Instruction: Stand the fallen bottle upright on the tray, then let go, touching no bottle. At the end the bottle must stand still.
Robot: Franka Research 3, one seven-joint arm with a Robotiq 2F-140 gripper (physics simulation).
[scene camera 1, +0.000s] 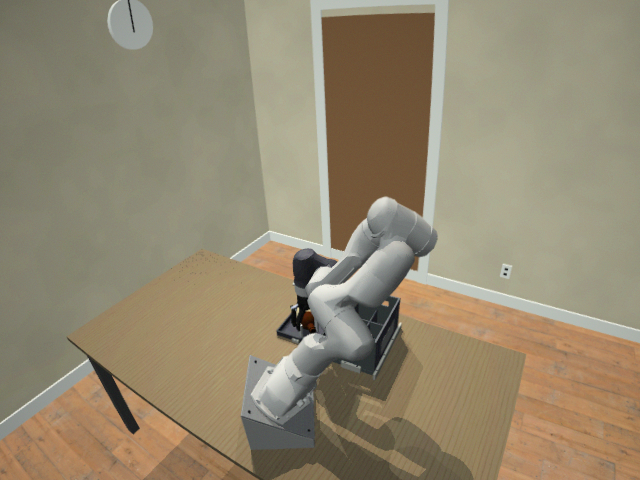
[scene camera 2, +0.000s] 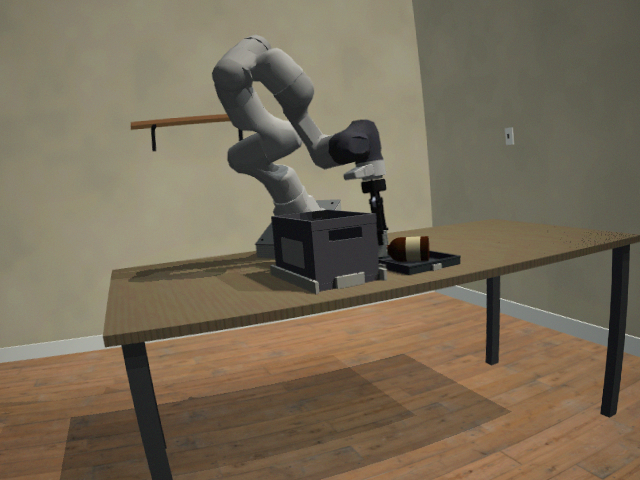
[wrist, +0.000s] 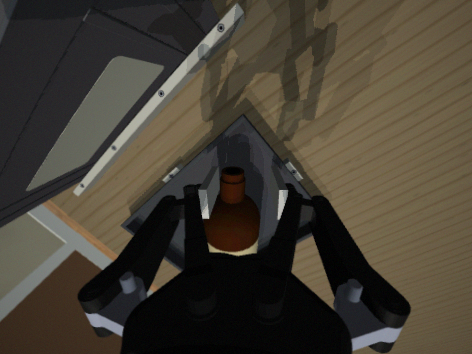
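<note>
The brown bottle [scene camera 1: 308, 321] [scene camera 2: 400, 250] [wrist: 232, 227] with a cream label lies on its side on the dark tray [scene camera 2: 413, 268] [wrist: 241, 131]. In scene camera 2 its neck end points left, towards the gripper. My gripper [scene camera 1: 298, 324] [scene camera 2: 382, 251] [wrist: 244, 177] points down, partly open, with the fingertips low at the neck end. In the wrist view the neck shows between the finger pads, nearer the left one, with a wider gap on the right. Whether the left pad touches the bottle's shoulder, I cannot tell. The gripper's body hides the bottle's base in the wrist view.
A tall dark crate [scene camera 1: 388, 330] [scene camera 2: 345, 260] [wrist: 55, 105] with inner dividers stands close beside the tray, held by light metal brackets [scene camera 2: 350, 280] [wrist: 161, 93]. Small brackets [scene camera 2: 437, 266] [wrist: 293, 170] also sit at the tray's edges. Everything stands on the wooden table [scene camera 1: 196, 320] [scene camera 2: 206, 304] [wrist: 400, 150].
</note>
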